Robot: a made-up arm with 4 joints.
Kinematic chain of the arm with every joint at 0, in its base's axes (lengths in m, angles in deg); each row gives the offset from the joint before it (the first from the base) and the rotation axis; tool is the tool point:
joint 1: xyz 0 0 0.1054 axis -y
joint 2: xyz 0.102 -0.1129 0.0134 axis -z
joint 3: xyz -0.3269 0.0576 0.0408 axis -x
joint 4: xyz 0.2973 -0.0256 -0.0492 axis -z
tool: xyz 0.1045 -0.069 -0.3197
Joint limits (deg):
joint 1: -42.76..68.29
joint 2: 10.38..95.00
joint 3: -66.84..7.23
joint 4: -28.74..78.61
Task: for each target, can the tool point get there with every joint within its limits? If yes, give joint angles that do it. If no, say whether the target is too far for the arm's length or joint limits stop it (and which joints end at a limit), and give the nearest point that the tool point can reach.
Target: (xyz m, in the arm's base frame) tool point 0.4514 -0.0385 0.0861
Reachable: yes | joints 34.94 61.44 -49.19 12.48
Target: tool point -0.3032 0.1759 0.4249
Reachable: no: joint limits stop it (at a limit: joint 1, joint 2, joint 3, joint 4) | nearest point 0.2129 0.2464 0.3054 | short by 0.534 m
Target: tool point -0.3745 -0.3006 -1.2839
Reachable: no: too far | nearest point 0.0090 -0.1411 -0.3311 | short by 1.039 m
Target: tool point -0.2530 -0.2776 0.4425
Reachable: no: joint limits stop it (at a limit: joint 1, joint 3, joint 4) | nearest point -0.2298 -0.1586 -0.0824 | short by 0.539 m
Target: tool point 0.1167 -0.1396 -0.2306
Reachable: yes | joints -1.46 41.64 -10.69 25.45
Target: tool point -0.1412 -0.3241 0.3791
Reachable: no: joint limits stop it (at a limit: joint 1, joint 2, joint 3, joint 4) | nearest point 0.2907 -0.2411 0.5008 | short by 0.456 m
